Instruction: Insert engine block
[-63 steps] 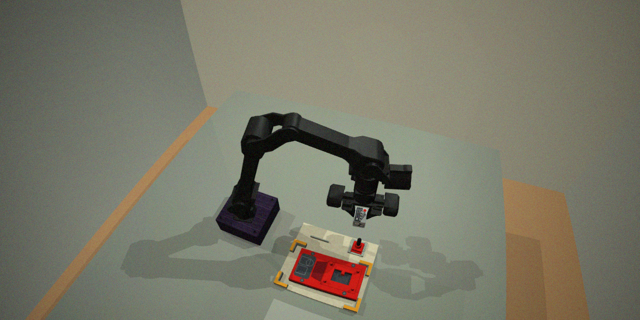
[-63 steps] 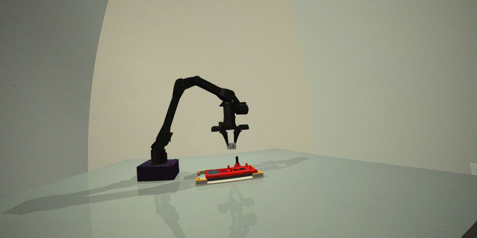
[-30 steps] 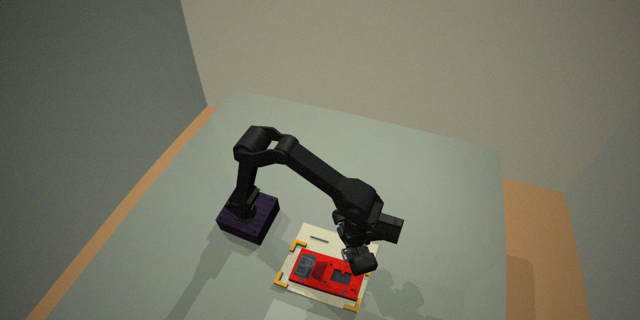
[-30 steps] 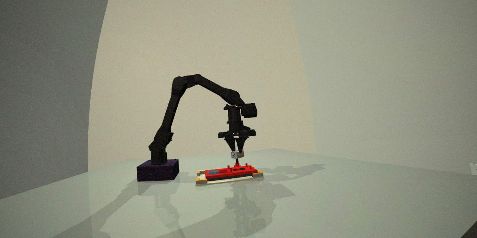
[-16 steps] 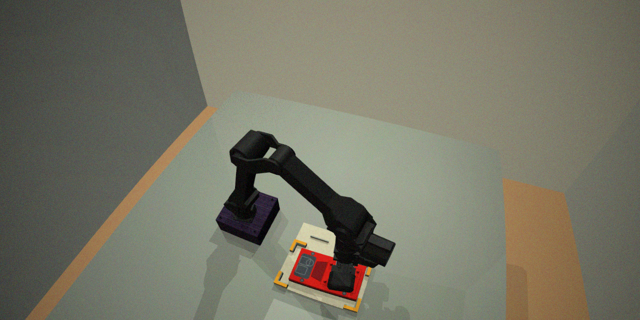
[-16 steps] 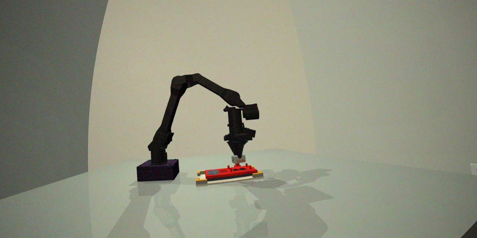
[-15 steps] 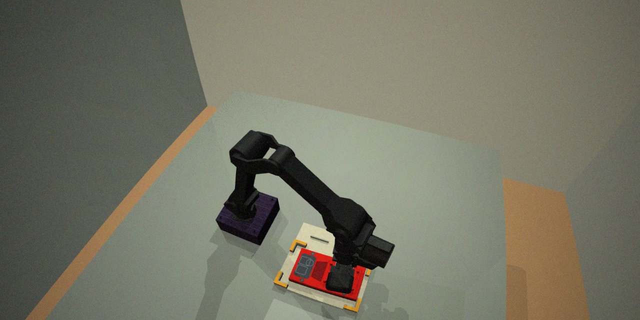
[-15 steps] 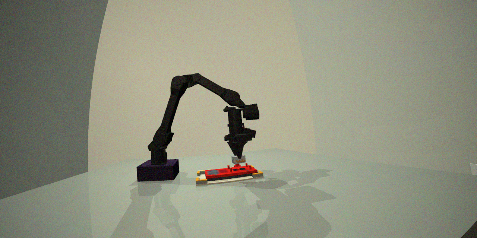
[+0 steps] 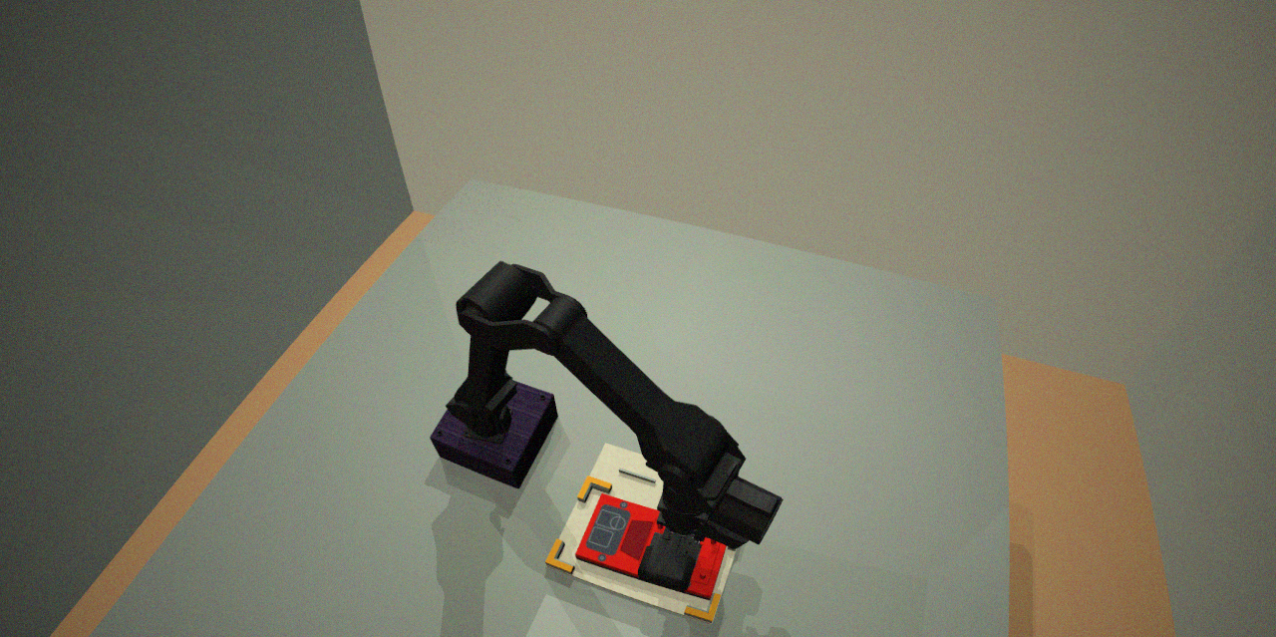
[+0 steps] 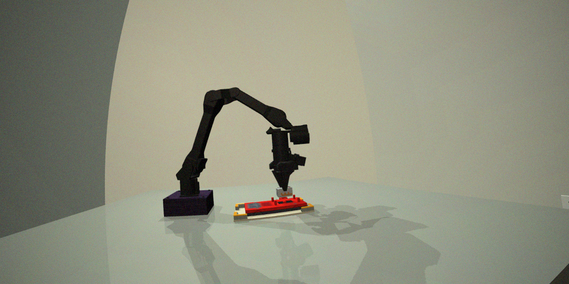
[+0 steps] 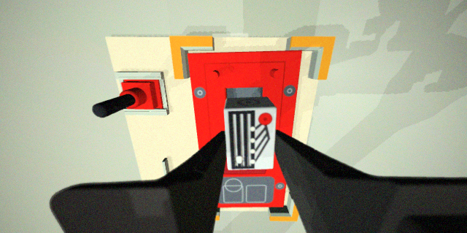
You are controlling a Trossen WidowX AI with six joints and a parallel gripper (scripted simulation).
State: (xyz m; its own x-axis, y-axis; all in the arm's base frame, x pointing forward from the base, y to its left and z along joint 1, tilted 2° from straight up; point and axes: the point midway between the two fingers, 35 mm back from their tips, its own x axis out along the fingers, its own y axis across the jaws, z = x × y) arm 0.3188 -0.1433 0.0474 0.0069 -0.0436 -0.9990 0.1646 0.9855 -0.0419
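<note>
Right now my gripper tip is 10 mm above the engine block. Round my gripper tip: black upright peg: 40 mm ahead, 110 mm to the left, 30 mm below.
</note>
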